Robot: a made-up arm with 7 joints.
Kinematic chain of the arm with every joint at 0, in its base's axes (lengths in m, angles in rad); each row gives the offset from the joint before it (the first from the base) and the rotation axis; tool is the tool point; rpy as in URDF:
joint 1: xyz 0 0 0.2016 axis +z
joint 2: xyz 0 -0.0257 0.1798 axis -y
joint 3: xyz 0 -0.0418 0.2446 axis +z
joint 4: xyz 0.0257 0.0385 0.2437 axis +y
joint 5: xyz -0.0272 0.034 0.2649 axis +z
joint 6: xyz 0 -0.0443 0.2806 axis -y
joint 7: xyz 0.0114 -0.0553 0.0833 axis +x
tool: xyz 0 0 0 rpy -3.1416 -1.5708 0
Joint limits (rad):
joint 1: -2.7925..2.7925
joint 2: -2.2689..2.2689
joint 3: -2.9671..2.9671
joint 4: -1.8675..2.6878
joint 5: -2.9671..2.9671
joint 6: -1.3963..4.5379
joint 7: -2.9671..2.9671
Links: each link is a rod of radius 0.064 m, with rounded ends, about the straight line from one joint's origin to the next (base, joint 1, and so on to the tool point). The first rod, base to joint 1, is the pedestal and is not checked.
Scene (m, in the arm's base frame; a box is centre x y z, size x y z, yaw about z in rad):
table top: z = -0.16
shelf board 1: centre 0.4 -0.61 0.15 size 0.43 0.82 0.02 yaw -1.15
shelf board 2: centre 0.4 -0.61 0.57 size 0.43 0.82 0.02 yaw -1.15
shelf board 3: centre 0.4 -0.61 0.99 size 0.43 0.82 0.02 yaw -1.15
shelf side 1: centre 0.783 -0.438 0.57 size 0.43 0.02 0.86 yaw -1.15
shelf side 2: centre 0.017 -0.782 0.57 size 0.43 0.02 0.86 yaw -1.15
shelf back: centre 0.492 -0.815 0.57 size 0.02 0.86 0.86 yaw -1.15
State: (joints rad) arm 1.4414 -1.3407 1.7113 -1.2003 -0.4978 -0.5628 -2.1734
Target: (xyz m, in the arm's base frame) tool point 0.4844 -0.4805 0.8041
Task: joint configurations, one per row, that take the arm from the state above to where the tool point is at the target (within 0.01 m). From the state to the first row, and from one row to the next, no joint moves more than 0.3 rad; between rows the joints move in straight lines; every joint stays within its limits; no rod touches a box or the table.
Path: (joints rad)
1: 1.3034 -1.3020 1.4577 -1.3671 -0.6942 -0.6677 -2.1734
2: 1.1654 -1.2633 1.2041 -1.5339 -0.8905 -0.7725 -2.1734
3: 1.0275 -1.2246 0.9505 -1.7007 -1.0869 -0.8774 -2.1734
4: 0.8895 -1.1859 0.6969 -1.8675 -1.2833 -0.9823 -2.1734
5: 0.7430 -1.0527 0.8892 -1.7607 -1.0487 -0.8011 -2.1734
6: 0.5965 -0.9195 1.0816 -1.6539 -0.8141 -0.6199 -2.1734
7: 0.4500 -0.7863 1.2739 -1.5471 -0.5796 -0.4387 -2.1734

